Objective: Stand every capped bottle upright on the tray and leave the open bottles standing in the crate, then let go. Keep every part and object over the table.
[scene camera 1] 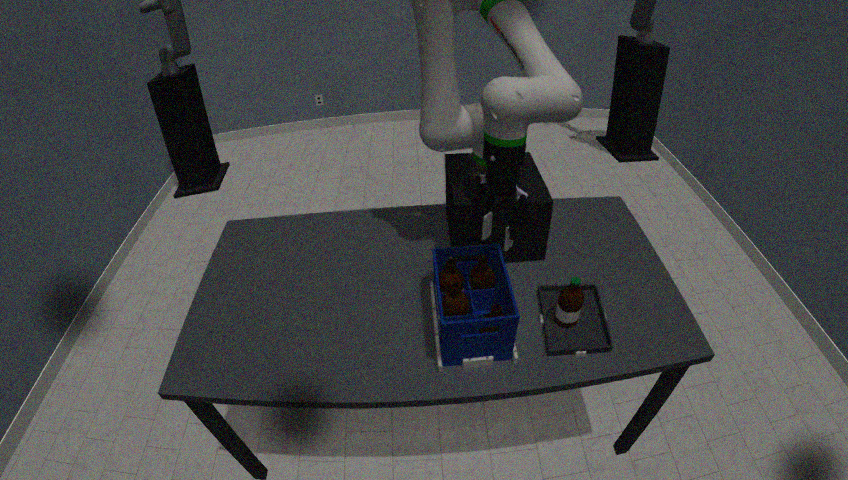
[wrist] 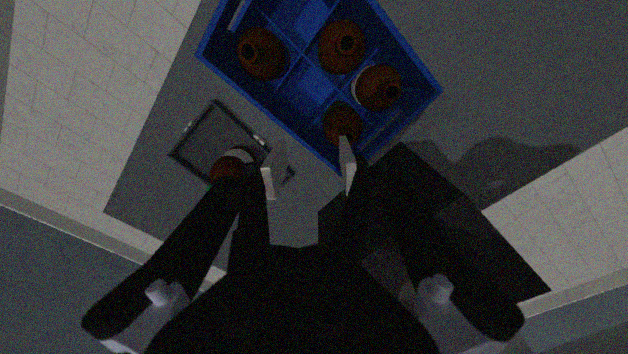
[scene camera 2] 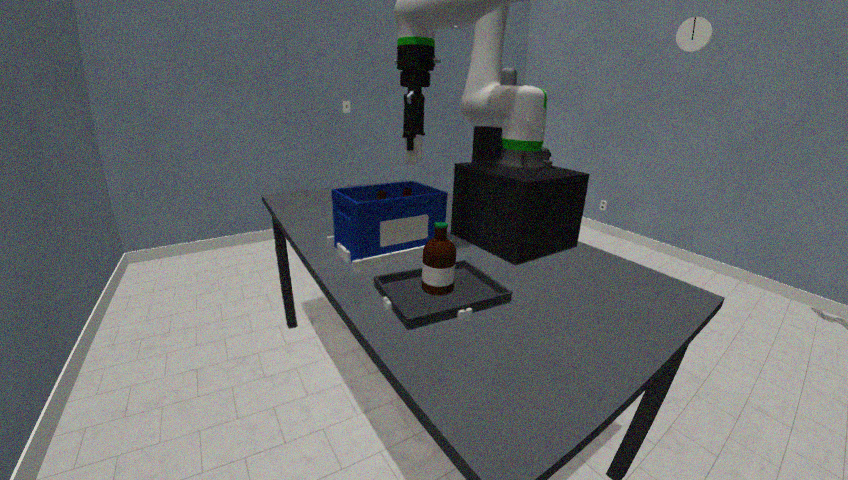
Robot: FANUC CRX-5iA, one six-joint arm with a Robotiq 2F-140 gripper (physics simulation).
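Where they show: gripper, fingertip midpoint: (scene camera 1: pixel 497 242) (wrist: pixel 312 150) (scene camera 2: pixel 413 162); arm's base, link origin: (scene camera 2: pixel 519 167).
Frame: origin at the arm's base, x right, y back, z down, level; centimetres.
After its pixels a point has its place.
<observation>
A brown bottle (scene camera 1: pixel 569 304) {y -46.6, x -10.0, z 13.8 cm} (scene camera 2: pixel 439 255) {y -46.0, x -14.7, z 13.8 cm} (wrist: pixel 226 169) {y -44.2, x -9.4, z 12.3 cm} with a green cap and white label stands upright on the black tray (scene camera 1: pixel 602 321) {y -48.2, x -22.5, z 22.8 cm} (scene camera 2: pixel 440 314) {y -51.9, x -22.4, z 22.2 cm} (wrist: pixel 212 132) {y -52.5, x -9.9, z 23.4 cm}. The blue crate (scene camera 1: pixel 479 342) {y -52.4, x 16.7, z 14.9 cm} (scene camera 2: pixel 363 228) {y -51.8, x 7.5, z 13.0 cm} (wrist: pixel 280 124) {y -40.0, x 6.6, z 6.4 cm} holds several standing brown bottles. Three of them, a left one (wrist: pixel 262 54) {y -47.3, x 12.5, z 10.1 cm}, a middle one (wrist: pixel 342 46) {y -38.7, x 19.5, z 7.6 cm} and a right one (wrist: pixel 377 87) {y -30.8, x 19.1, z 10.7 cm}, show dark open mouths in the wrist view. A fourth bottle (wrist: pixel 342 120) {y -31.8, x 12.0, z 11.5 cm} (scene camera 1: pixel 482 276) {y -32.5, x 11.3, z 11.8 cm} has its top hidden by a fingertip there; scene camera 1 shows no green on it. My gripper (scene camera 1: pixel 497 233) {y -35.5, x 8.9, z -2.1 cm} (scene camera 2: pixel 413 155) {y -35.5, x 8.9, z -2.1 cm} (wrist: pixel 312 150) {y -35.5, x 8.9, z -2.1 cm} is partly open and empty, above the crate's robot-side end.
The robot's black pedestal (scene camera 1: pixel 532 223) {y -16.6, x -8.6, z 8.4 cm} (scene camera 2: pixel 517 214) {y -17.1, x -12.9, z 9.7 cm} stands at the table's back edge, close behind the crate. White rails edge the crate's base, and small white clips sit at the tray's rim. The tray lies beside the crate on the dark table (scene camera 1: pixel 321 309) {y -25.3, x 57.9, z 23.9 cm} (scene camera 2: pixel 535 344) {y -42.9, x -38.9, z 23.9 cm}.
</observation>
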